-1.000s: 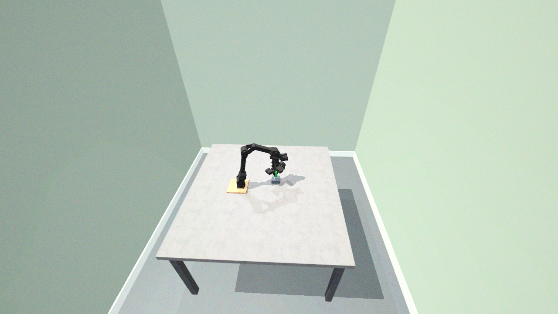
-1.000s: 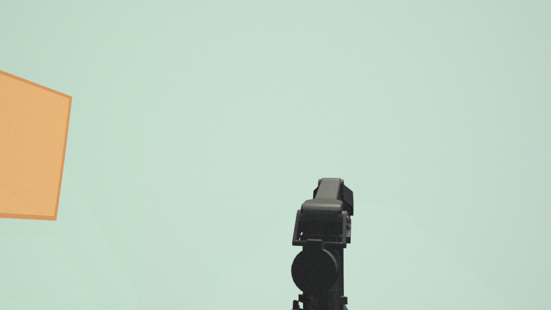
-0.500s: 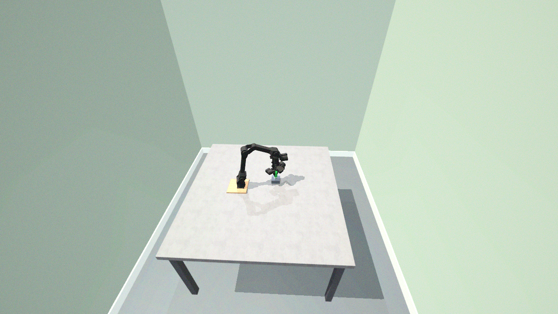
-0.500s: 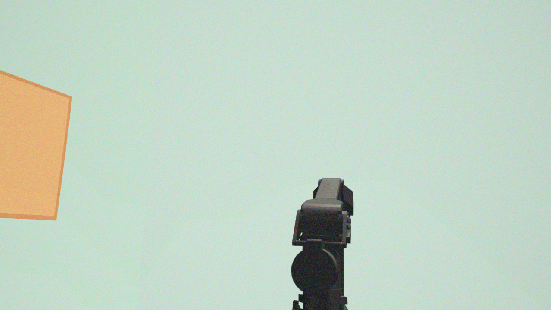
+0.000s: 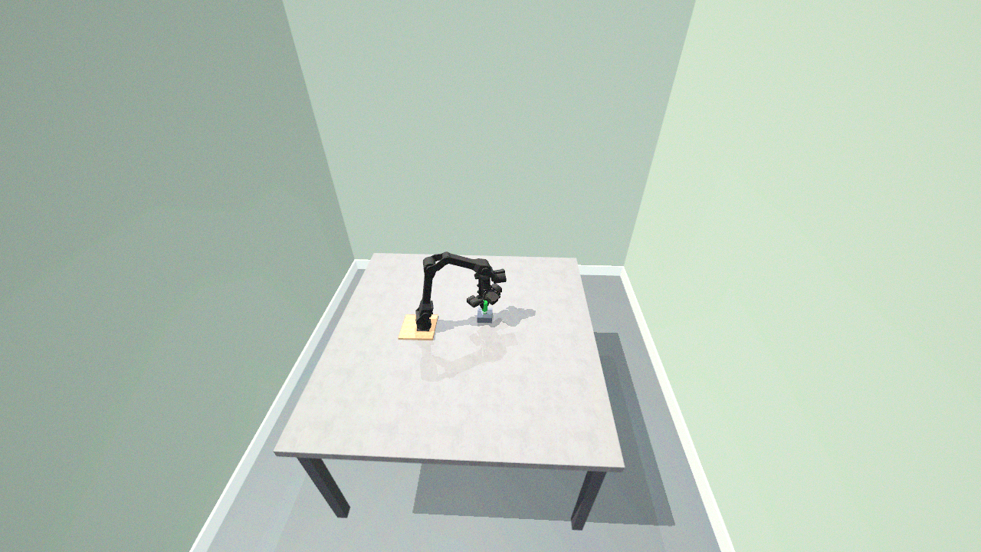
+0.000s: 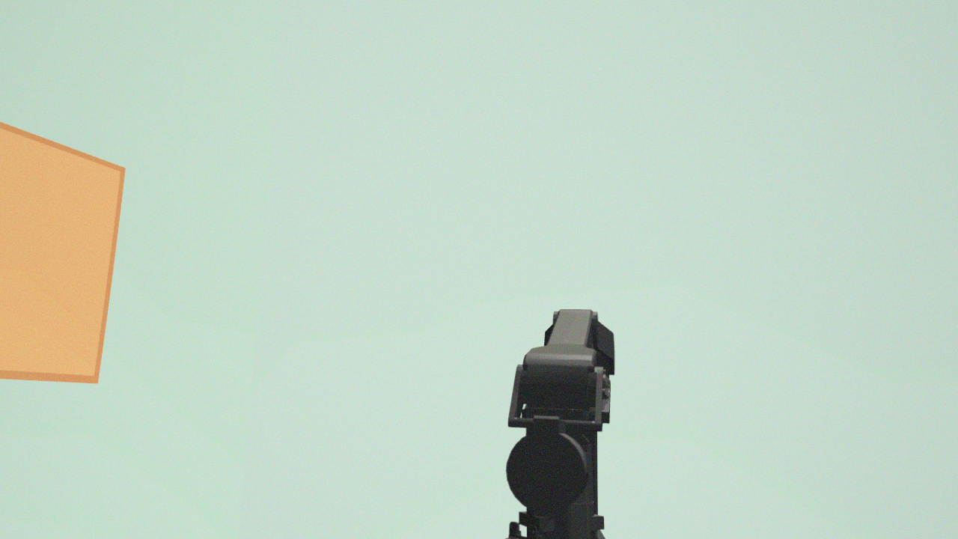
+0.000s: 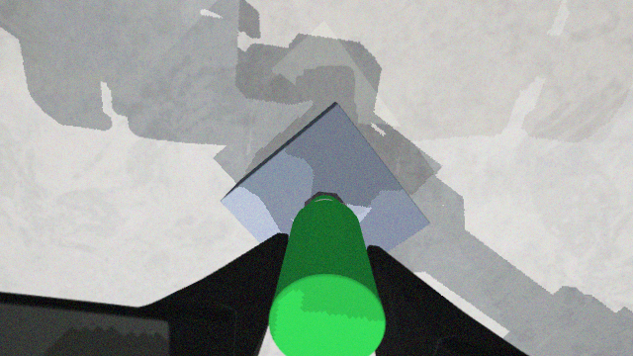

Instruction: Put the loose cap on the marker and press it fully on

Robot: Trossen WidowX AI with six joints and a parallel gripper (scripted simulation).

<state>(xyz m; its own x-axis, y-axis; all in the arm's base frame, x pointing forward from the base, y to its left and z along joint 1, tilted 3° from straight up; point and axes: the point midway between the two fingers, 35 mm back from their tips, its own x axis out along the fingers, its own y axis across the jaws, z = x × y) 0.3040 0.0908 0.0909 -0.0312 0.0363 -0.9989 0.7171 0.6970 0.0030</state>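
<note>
Now: the green cap 10 mm above my gripper tip.
</note>
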